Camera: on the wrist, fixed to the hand. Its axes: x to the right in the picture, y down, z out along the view.
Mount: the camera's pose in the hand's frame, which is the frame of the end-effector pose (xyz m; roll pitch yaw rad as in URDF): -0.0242 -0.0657 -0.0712 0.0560 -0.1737 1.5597
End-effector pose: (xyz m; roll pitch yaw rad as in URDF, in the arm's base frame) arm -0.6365 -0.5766 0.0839 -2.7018 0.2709 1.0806
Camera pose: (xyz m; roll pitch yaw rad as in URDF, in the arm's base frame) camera -0.6615 -0.5616 0.1794 2.8752 0.5915 -0.6640
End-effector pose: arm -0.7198 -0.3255 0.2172 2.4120 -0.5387 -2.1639
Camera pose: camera -0.6256 -0.3582 0.2128 -2.4790 -0.4764 2.2500
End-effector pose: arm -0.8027 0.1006 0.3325 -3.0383 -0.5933 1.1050
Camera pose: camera -0.8830 0.0700 0.3833 -2.4740 0.2224 -0.2990
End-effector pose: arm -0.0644 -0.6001 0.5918 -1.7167 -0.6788 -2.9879
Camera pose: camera -0.0084 -0.5298 0.6353 -1.4827 0.8806 -2.9442
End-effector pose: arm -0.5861 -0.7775 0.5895 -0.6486 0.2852 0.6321
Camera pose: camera -0.5524 -0.8710 0.5799 0.3674 0.4576 2.3350
